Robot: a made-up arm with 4 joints.
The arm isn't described. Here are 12 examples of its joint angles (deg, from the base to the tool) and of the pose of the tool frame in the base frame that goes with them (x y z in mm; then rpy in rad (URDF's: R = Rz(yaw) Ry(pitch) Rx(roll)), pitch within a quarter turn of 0, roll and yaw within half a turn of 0).
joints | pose
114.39 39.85 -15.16 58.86 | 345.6 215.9 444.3 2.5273 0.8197 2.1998
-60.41 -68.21 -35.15 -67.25 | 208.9 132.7 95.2 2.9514 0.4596 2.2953
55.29 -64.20 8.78 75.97 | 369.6 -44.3 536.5 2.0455 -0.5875 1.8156
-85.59 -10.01 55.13 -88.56 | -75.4 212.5 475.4 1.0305 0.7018 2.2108
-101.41 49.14 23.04 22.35 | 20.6 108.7 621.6 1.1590 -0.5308 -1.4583
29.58 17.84 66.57 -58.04 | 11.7 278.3 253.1 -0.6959 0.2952 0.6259
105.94 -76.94 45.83 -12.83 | 59.5 -38.1 650.5 1.2222 -0.4725 -0.3458
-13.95 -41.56 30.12 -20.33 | 275.9 253.7 320.7 2.1002 0.9439 2.0519
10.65 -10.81 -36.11 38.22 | 312.7 274.1 253.1 2.8773 -0.7382 2.5270
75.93 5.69 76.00 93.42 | 263.6 263.9 398.9 1.6914 0.8919 1.5180
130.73 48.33 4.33 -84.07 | 288.9 206.7 345.9 -1.1566 -0.3696 0.0239
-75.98 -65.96 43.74 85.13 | 80.2 192.7 99.7 -2.0764 -0.3878 1.8330
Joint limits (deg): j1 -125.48..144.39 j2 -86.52..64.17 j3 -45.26..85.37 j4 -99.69..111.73
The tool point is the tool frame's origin. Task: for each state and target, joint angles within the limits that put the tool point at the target. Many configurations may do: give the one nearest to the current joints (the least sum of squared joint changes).
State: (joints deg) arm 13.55 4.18 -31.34 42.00
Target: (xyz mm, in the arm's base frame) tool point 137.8 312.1 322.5
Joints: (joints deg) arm 38.86 27.72 13.80 19.30
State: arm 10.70 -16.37 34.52 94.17
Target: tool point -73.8 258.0 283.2
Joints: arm -14.98 36.81 6.90 99.43
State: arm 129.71 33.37 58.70 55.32
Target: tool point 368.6 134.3 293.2
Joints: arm 144.39 64.07 85.05 57.90
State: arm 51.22 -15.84 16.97 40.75
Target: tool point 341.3 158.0 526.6
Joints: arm 64.92 -17.11 -2.93 43.37
